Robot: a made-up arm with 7 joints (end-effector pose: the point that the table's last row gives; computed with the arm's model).
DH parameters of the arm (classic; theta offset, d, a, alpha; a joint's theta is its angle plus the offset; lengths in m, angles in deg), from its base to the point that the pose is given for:
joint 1: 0 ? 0 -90
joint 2: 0 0 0 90
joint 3: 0 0.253 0.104 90
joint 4: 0 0 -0.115 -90
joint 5: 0 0.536 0 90
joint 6: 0 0 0.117 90
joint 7: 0 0 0 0
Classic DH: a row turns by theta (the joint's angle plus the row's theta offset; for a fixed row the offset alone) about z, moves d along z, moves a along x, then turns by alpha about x.
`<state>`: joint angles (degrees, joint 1 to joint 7).
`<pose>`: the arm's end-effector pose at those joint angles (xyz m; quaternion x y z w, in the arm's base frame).
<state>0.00 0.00 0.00 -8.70 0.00 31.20 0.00</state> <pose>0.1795 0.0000 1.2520 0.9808 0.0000 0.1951 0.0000</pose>
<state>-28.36 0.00 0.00 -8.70 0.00 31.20 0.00</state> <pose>0.1580 -0.0853 1.2520 0.9509 -0.2403 0.1891 0.0478</pose>
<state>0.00 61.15 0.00 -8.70 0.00 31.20 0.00</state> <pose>0.8267 0.0000 0.6575 0.9437 0.0000 -0.3309 0.0000</pose>
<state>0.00 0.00 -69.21 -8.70 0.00 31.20 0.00</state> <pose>0.0637 -0.1678 1.2520 0.8073 -0.5570 0.1606 0.1108</pose>
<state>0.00 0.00 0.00 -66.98 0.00 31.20 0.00</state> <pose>0.6473 0.0000 0.9070 0.9516 0.0000 -0.3072 0.0000</pose>
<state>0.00 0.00 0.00 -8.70 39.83 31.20 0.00</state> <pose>0.1565 0.0641 1.2555 -0.9221 -0.3202 -0.1834 0.1162</pose>
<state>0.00 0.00 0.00 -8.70 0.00 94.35 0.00</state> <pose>0.0803 0.0000 1.3239 0.7334 0.0000 0.6798 0.0000</pose>
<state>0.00 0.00 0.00 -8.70 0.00 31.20 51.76</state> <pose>0.1795 0.0000 1.2520 -0.8824 0.4281 -0.1755 0.0852</pose>
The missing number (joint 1, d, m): 0.407
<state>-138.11 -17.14 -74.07 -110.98 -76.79 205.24 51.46</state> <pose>-0.5146 0.2854 0.6850 -0.0017 -0.7189 -0.0611 0.6924</pose>
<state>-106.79 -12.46 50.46 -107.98 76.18 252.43 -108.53</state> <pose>0.2915 -0.4154 0.7214 0.4101 -0.4123 0.1273 0.8035</pose>
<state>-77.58 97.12 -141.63 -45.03 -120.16 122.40 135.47</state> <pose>-0.1692 -0.8551 0.6637 0.3064 0.4388 -0.1073 0.8379</pose>
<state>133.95 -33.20 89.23 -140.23 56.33 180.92 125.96</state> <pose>-0.4966 -0.3242 0.4291 -0.8065 -0.4033 0.4142 0.1237</pose>
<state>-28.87 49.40 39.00 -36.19 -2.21 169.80 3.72</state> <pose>0.7418 -0.2275 0.8088 -0.6731 0.1943 -0.6924 0.1726</pose>
